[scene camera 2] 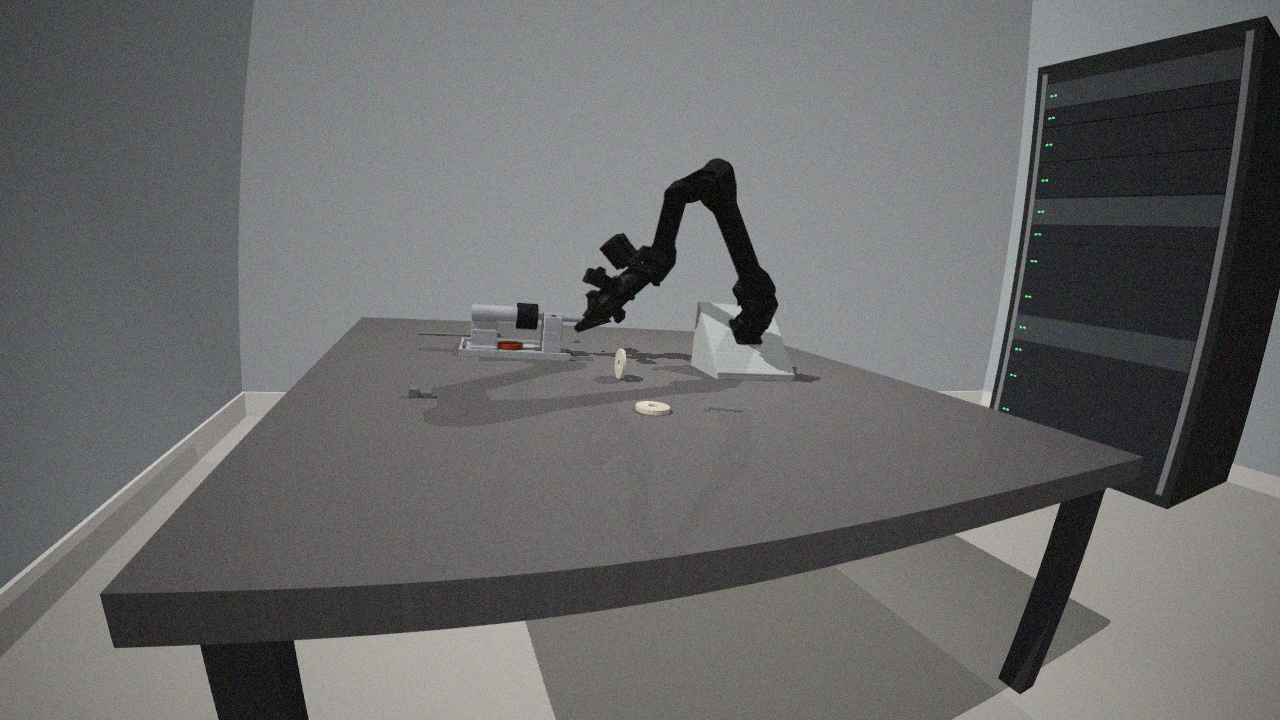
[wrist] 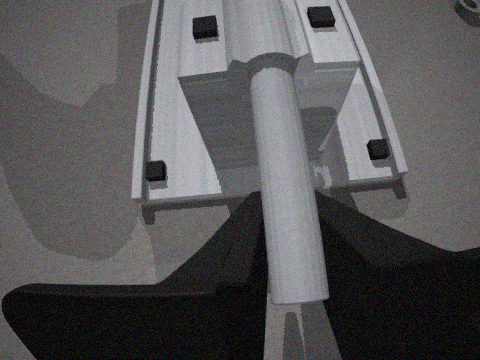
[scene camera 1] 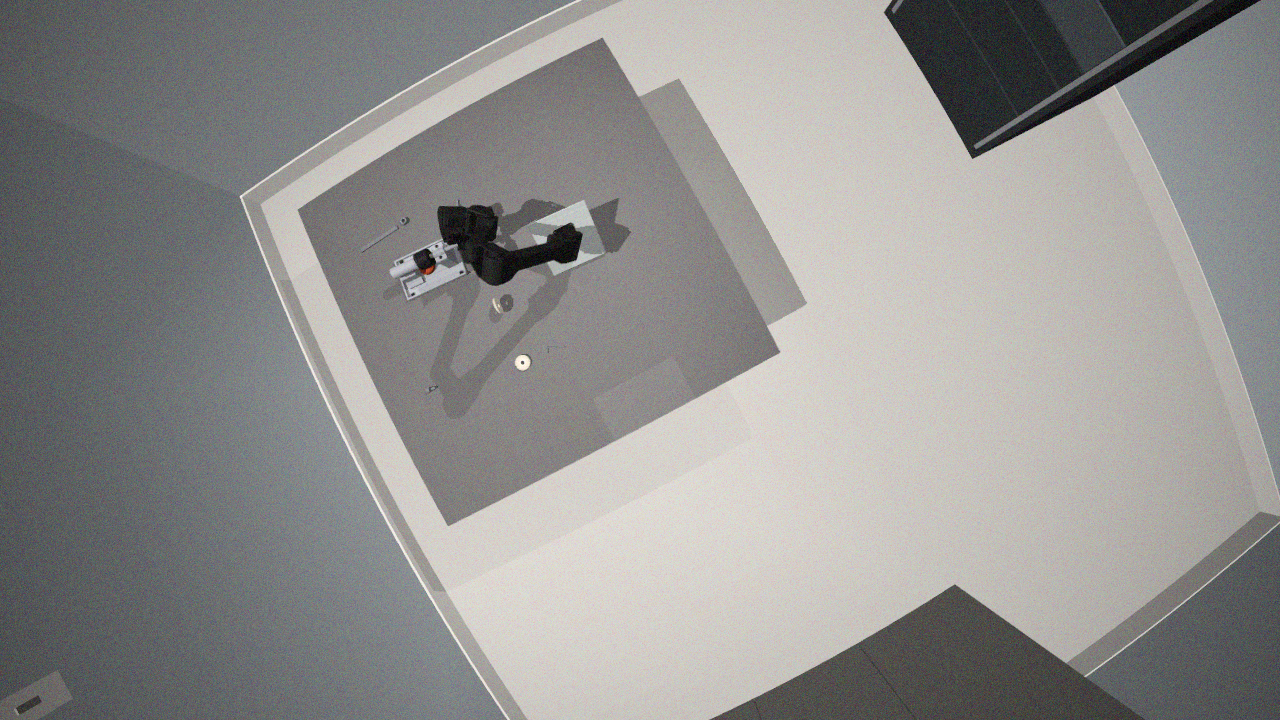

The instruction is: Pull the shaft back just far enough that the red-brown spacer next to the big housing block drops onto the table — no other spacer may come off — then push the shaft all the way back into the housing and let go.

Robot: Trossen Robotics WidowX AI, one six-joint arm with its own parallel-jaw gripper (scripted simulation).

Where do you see a housing block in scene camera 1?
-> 449,265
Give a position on a housing block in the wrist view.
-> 195,140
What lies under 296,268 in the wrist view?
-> A pale shaft.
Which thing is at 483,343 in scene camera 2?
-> A housing block.
